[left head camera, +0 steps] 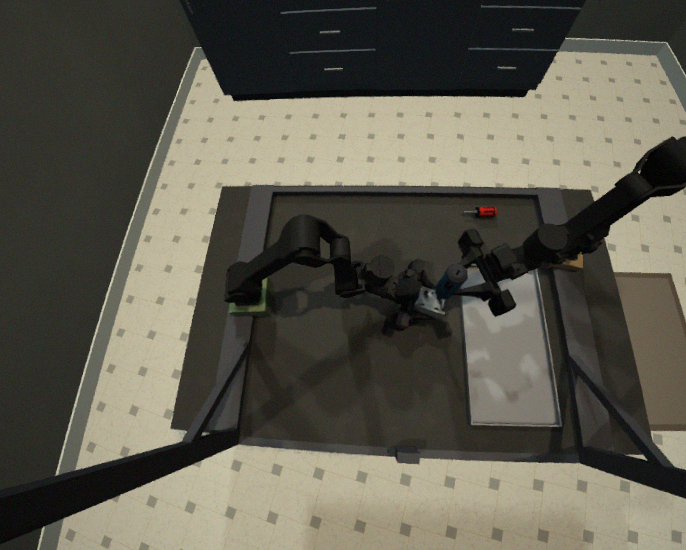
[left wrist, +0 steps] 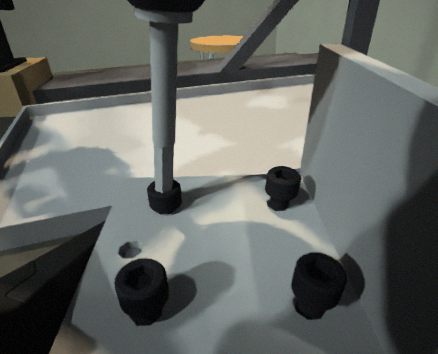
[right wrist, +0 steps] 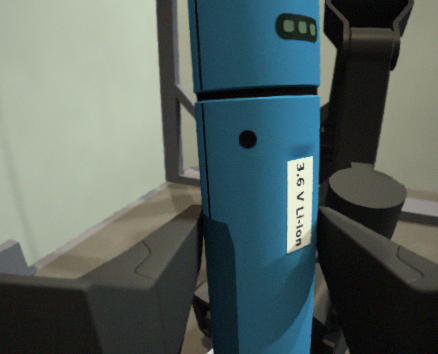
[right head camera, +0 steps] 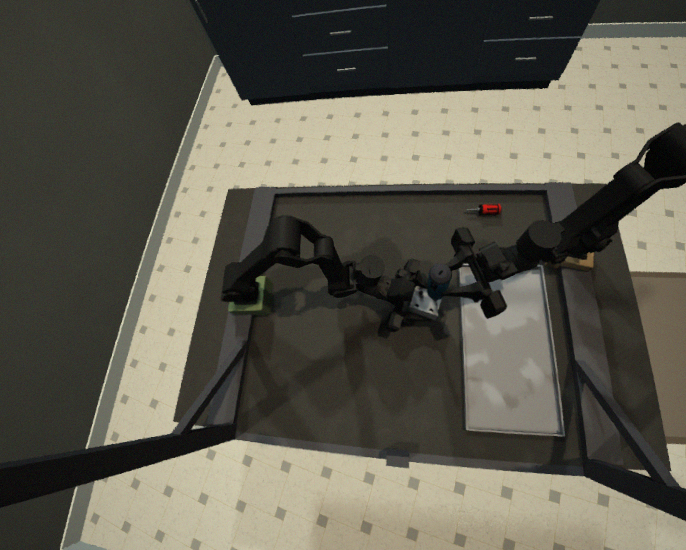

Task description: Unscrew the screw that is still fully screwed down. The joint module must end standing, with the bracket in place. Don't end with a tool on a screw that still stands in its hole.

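Frame: origin at the left arm's base, x ahead, y left, z up, level; millimetres.
Where they show: left gripper, fingertip midpoint: (left head camera: 438, 306) (left wrist: 221, 224) (right head camera: 434, 306); right gripper, fingertip midpoint: (right wrist: 259, 217); left arm's base at its link origin: (left head camera: 248, 293) (right head camera: 246, 293).
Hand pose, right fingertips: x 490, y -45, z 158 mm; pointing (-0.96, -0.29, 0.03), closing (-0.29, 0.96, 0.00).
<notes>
Things, the pixels of their top centre, and the offset from my right fingertips.
- blue electric screwdriver at its top centre: (right head camera: 446, 266) (left head camera: 462, 266) dx +4, dy +3, dz +88 mm
- far-left black screw at its top centre: (left wrist: 163, 186) dx +15, dy +14, dz -145 mm
- shallow tray at its top centre: (left wrist: 234, 114) (right head camera: 508, 342) (left head camera: 507, 339) dx +194, dy -93, dz -203 mm
- red screwdriver at its top centre: (right head camera: 484, 206) (left head camera: 481, 209) dx +188, dy +293, dz -190 mm
- green block at its top centre: (left head camera: 248, 293) (right head camera: 246, 293) dx -490, dy +45, dz -158 mm
The light metal bracket (left head camera: 428, 300) (right head camera: 423, 303) (left wrist: 225, 240) is at the left gripper, its upright wall at the right in the left wrist view. The joint module is mostly hidden below. My left gripper (left head camera: 433, 307) (right head camera: 429, 309) is shut on it. My right gripper (left head camera: 456, 280) (right head camera: 443, 279) (right wrist: 259, 217) is shut on the blue electric screwdriver (left head camera: 451, 280) (right head camera: 438, 281) (right wrist: 257, 175), held upright. Its bit (left wrist: 163, 110) sits in the head of the far-left black screw (left wrist: 165, 201), which is low against the bracket. Three other screws (left wrist: 282, 185) (left wrist: 141, 287) (left wrist: 319, 280) stand raised, necks showing.
A shallow tray (left head camera: 515, 425) (right head camera: 512, 433) (left wrist: 90, 103) lies right of the bracket, under the right gripper. A red screwdriver (left head camera: 486, 211) (right head camera: 490, 209) lies near the table's back edge. A green block (left head camera: 250, 309) (right head camera: 249, 308) is at the left arm's base.
</notes>
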